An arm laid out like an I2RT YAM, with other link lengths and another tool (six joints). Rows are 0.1 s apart.
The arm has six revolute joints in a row. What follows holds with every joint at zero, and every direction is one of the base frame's.
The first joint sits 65.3 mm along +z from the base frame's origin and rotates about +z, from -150 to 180 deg.
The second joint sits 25.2 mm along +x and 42.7 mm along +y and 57.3 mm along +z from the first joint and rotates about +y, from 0 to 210 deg.
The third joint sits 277.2 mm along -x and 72.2 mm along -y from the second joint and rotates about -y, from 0 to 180 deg.
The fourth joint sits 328.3 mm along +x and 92.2 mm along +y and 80.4 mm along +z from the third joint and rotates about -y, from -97 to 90 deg.
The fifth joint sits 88.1 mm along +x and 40.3 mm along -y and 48.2 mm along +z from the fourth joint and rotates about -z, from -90 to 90 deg.
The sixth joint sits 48.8 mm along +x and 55.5 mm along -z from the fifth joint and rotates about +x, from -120 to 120 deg.
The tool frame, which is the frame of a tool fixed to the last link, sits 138 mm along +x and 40 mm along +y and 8 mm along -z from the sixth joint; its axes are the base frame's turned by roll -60.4, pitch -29.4 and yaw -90 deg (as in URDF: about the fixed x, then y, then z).
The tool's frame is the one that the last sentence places.
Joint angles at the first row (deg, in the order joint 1, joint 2, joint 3, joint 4, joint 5, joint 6):
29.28 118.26 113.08 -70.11 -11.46 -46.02
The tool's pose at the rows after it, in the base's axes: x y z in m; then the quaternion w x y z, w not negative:
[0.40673, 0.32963, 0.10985, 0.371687, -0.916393, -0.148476, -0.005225]
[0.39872, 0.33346, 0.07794, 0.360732, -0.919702, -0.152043, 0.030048]
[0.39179, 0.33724, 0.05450, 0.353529, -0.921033, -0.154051, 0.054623]
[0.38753, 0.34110, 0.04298, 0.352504, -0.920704, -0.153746, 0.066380]
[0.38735, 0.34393, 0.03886, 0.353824, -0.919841, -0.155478, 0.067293]
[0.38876, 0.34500, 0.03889, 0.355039, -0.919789, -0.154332, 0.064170]
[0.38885, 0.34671, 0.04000, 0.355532, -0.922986, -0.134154, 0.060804]
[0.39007, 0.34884, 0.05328, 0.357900, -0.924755, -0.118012, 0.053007]
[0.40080, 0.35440, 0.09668, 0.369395, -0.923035, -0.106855, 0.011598]
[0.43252, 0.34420, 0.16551, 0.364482, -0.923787, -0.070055, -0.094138]
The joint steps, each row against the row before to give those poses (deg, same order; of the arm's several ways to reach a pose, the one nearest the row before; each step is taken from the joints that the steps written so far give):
0.83 4.28 -0.31 -0.04 0.00 0.04
0.81 3.74 0.00 -0.33 -0.22 -1.00
0.72 2.77 0.00 0.00 -0.22 -0.50
0.48 1.40 0.00 0.20 -0.39 0.04
0.22 0.46 -0.02 0.52 -0.18 0.00
0.00 -0.02 0.00 0.35 0.00 0.26
0.00 -0.04 0.06 -0.06 0.00 2.38
0.00 -0.68 1.23 -1.23 0.02 2.12
-0.02 -2.93 3.19 -1.37 0.79 2.91
-1.03 -5.20 4.28 0.08 6.03 6.25

